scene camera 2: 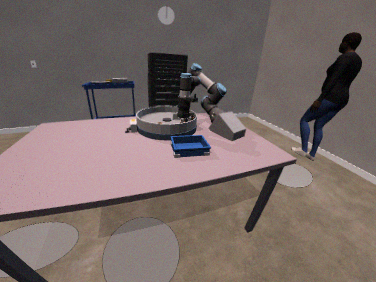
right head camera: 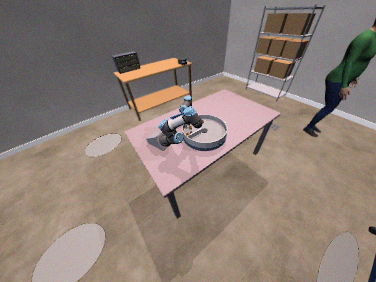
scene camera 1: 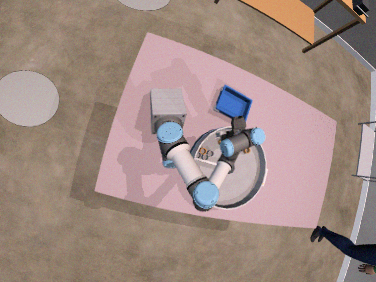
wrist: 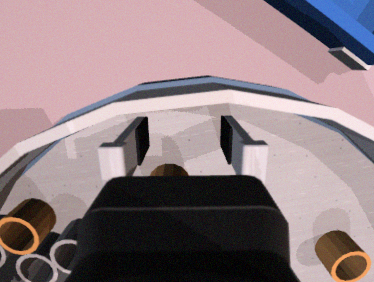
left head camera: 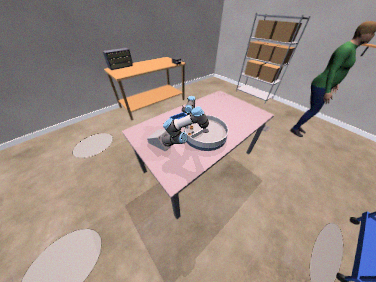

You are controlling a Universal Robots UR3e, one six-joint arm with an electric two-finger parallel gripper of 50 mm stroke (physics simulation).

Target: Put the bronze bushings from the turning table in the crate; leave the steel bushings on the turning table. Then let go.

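Frame: origin at the arm's base, x ahead, y left, z up, level; metres.
Seen in the pictures: gripper, fingertip midpoint: (right head camera: 187, 126) (scene camera 1: 221, 134) (wrist: 184, 131) (left head camera: 188, 126); arm's base at its link origin: (scene camera 2: 220, 119) (right head camera: 165, 139) (left head camera: 167, 139).
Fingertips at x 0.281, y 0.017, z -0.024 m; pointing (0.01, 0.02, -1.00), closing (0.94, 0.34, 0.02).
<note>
Offsets run from my fingertips to a thing's top centre. "pt": to the spot under its first point. Level surfaces: height alone.
My gripper (scene camera 2: 185, 119) (wrist: 184, 131) is open and empty, pointing down over the turning table (scene camera 1: 261, 170) (scene camera 2: 165, 131) (wrist: 230, 97), near the rim on the crate side. In the wrist view, a bronze bushing {0.025 m up, 0.002 m ahead, 0.042 m right} (wrist: 169, 170) shows below and between the fingers, partly hidden by the gripper body. A second bronze bushing {pt 0.015 m up, 0.081 m back, 0.092 m right} (wrist: 39, 218) (scene camera 1: 202, 150) lies at the left, close to several steel bushings {0.025 m up, 0.050 m back, 0.110 m right} (wrist: 64, 254) (scene camera 1: 210, 154). A third bronze bushing {0.025 m up, 0.155 m ahead, 0.056 m right} (wrist: 336, 246) (scene camera 1: 247, 150) is apart at the right. The blue crate {0.003 m down, 0.054 m ahead, 0.180 m left} (scene camera 1: 234, 104) (scene camera 2: 192, 151) (wrist: 320, 30) looks empty.
The crate and turning table stand on the pink table {0.053 m down} (scene camera 1: 295, 130) (scene camera 2: 90, 165). A thin white bar {pt 0.001 m down, 0.061 m back, 0.157 m right} (scene camera 1: 205, 162) crosses part of the turning table beside the bushing cluster. The grey arm base block (scene camera 1: 168, 102) (scene camera 2: 229, 126) stands beside them. A person (left head camera: 330, 75) (scene camera 2: 330, 90) stands away from the table.
</note>
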